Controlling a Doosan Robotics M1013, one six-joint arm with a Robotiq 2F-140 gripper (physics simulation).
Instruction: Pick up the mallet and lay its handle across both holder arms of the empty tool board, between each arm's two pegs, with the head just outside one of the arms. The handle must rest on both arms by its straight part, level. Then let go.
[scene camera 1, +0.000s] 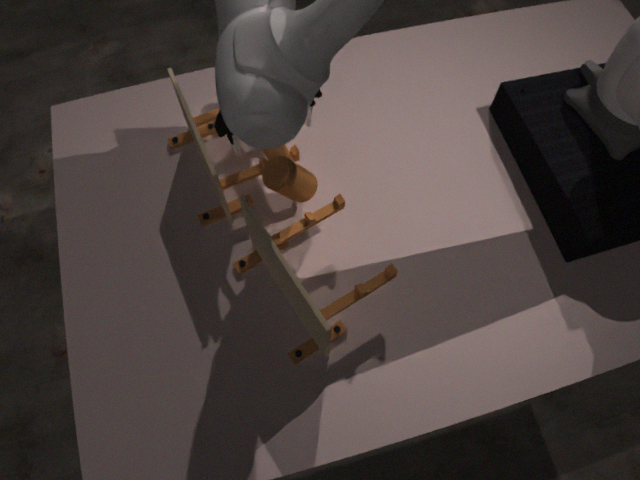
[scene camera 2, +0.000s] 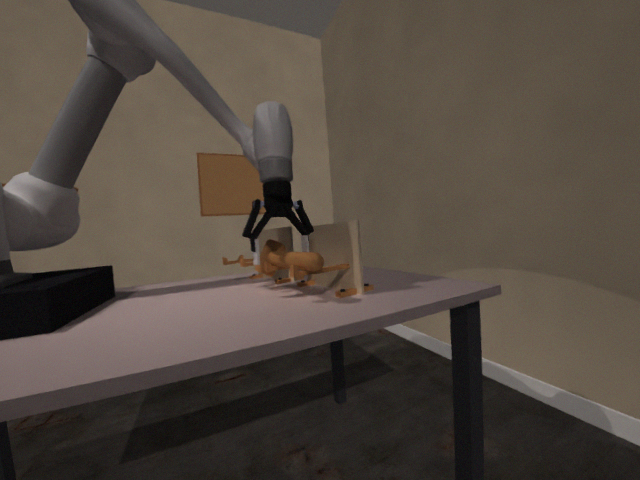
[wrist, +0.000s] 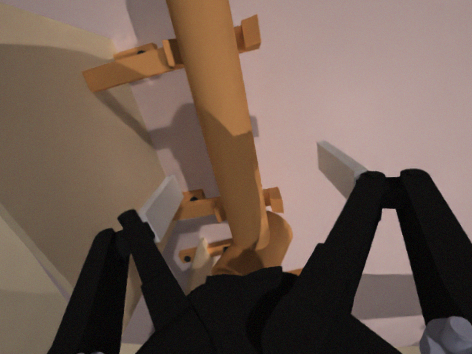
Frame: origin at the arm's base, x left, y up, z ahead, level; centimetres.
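Seen in the pictures: gripper, fingertip midpoint: (scene camera 2: 283, 261) (wrist: 245, 171); arm's base, origin of the base link: (scene camera 1: 619, 114).
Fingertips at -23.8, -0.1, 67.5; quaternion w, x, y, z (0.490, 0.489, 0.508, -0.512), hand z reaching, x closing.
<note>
Offsets run from my fingertips to a thing's middle, as dx, dy, dz. "*": to the spot under its first point. Level surfaces: height alone.
The orange mallet's handle (scene camera 1: 275, 151) (wrist: 215, 100) lies across the far arm (scene camera 1: 206, 116) (wrist: 125, 67) and the near arm (scene camera 1: 237, 176) (wrist: 197, 209) of the far tool board {-3.2, +0.1, +7.9} (scene camera 1: 180, 98) (wrist: 65, 115). In the wrist view it passes between each arm's two pegs. Its head (scene camera 1: 302, 184) (scene camera 2: 306, 261) is just outside the near arm, slanted, on the side of the other board. Exact level is hard to judge. My gripper (scene camera 2: 280, 249) (wrist: 245, 171) is wide open, with its fingers on either side of the handle, clear of it; the robot arm partly hides it in scene camera 1.
The near tool board (scene camera 1: 289, 281) (scene camera 2: 333, 253) stands beside the head, its two pegged arms (scene camera 1: 320, 213) (scene camera 1: 346, 299) bare. Wooden feet {* -13.0, -8.0, +14.8} (scene camera 1: 187, 136) {* +38.6, -8.0, +10.5} (scene camera 1: 305, 350) hold the boards on the table {dy -9.2} (scene camera 1: 129, 361) (scene camera 2: 170, 330). A black base block (scene camera 1: 547, 155) (scene camera 2: 56, 304) carries the robot.
</note>
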